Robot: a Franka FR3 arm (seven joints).
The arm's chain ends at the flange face. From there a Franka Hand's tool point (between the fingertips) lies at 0.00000 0.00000 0.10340 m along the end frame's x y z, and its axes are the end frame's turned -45 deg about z.
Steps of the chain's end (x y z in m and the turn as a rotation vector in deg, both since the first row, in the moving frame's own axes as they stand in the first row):
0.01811, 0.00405, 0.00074, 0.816, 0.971, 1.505
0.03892, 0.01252, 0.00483, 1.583, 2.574, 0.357
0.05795, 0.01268, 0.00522, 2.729, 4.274, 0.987
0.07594, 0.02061, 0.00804, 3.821, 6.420, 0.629
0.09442, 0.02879, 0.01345, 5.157, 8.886, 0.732
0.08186, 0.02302, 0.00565, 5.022, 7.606, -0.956
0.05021, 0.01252, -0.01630, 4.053, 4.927, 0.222
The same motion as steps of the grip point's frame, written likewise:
0.01222, 0.01590, 0.00071, -0.110, 1.264, 1.505
0.02397, 0.03765, 0.00469, -0.701, 2.939, 0.357
0.04092, 0.05199, 0.00482, -1.092, 4.952, 0.987
0.05214, 0.07165, 0.00716, -1.838, 7.241, 0.629
0.06420, 0.09197, 0.01179, -2.637, 9.930, 0.732
0.05768, 0.07731, 0.00434, -1.827, 8.929, -0.956
0.03808, 0.04549, -0.01694, -0.618, 6.350, 0.222

